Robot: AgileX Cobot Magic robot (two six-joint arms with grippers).
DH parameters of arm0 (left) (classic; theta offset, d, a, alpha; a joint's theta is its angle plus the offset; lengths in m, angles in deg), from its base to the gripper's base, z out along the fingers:
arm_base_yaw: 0 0.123 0 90
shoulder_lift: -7.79 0 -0.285 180
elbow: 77.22 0 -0.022 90
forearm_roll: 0 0.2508 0 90
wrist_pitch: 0 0 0.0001 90
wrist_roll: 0 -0.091 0 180
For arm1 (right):
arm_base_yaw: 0 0.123 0 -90
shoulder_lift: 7.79 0 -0.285 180
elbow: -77.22 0 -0.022 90
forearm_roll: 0 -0.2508 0 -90
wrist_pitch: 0 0 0.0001 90
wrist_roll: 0 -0.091 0 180
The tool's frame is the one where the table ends.
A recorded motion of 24 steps. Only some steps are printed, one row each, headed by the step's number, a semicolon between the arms.
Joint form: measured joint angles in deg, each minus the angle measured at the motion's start. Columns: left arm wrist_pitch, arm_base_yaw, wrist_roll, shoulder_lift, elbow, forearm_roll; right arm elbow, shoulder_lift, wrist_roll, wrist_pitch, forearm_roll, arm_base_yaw.
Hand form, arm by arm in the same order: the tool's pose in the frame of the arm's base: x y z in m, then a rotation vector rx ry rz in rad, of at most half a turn. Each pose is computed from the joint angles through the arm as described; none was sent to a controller.
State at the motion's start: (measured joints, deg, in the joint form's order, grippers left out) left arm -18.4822 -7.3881 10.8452 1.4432 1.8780 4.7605; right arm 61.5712 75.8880 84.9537 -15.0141 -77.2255 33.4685
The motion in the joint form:
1: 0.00 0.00 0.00 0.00 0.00 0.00; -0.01 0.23 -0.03 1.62 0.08 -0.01
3: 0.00 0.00 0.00 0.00 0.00 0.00; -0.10 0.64 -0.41 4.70 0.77 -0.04
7: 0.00 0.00 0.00 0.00 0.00 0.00; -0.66 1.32 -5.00 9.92 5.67 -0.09
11: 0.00 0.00 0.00 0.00 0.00 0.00; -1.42 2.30 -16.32 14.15 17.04 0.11
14: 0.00 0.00 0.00 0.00 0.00 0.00; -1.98 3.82 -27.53 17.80 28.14 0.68
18: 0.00 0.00 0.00 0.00 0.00 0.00; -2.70 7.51 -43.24 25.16 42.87 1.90
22: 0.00 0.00 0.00 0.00 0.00 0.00; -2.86 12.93 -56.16 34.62 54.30 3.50
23: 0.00 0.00 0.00 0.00 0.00 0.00; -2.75 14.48 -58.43 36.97 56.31 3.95
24: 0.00 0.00 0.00 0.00 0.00 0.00; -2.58 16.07 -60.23 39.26 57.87 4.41
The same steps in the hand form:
1: 0.0532 -0.0045 0.1745 -0.0019 1.8152 -0.1460; 0.2449 0.1866 0.3670 -0.7965 1.6309 0.5193
3: 0.0532 -0.0045 0.1745 -0.0019 1.8152 -0.1460; 0.2500 0.1841 0.3650 -0.7619 1.6421 0.4698
7: 0.0532 -0.0045 0.1745 -0.0019 1.8152 -0.1460; 0.2577 0.1791 0.3590 -0.7036 1.6700 0.3858
11: 0.0532 -0.0045 0.1745 -0.0019 1.8152 -0.1460; 0.2640 0.1768 0.3509 -0.6606 1.6935 0.3235
14: 0.0532 -0.0045 0.1745 -0.0019 1.8152 -0.1460; 0.2699 0.1791 0.3425 -0.6324 1.6981 0.2873
18: 0.0532 -0.0045 0.1745 -0.0019 1.8152 -0.1460; 0.2812 0.1886 0.3272 -0.5834 1.6727 0.2614
22: 0.0532 -0.0045 0.1745 -0.0019 1.8152 -0.1460; 0.2938 0.2063 0.3086 -0.5445 1.6093 0.2798
23: 0.0532 -0.0045 0.1745 -0.0019 1.8152 -0.1460; 0.2967 0.2117 0.3033 -0.5405 1.5921 0.2883
24: 0.0532 -0.0045 0.1745 -0.0019 1.8152 -0.1460; 0.2995 0.2173 0.2978 -0.5375 1.5758 0.2966

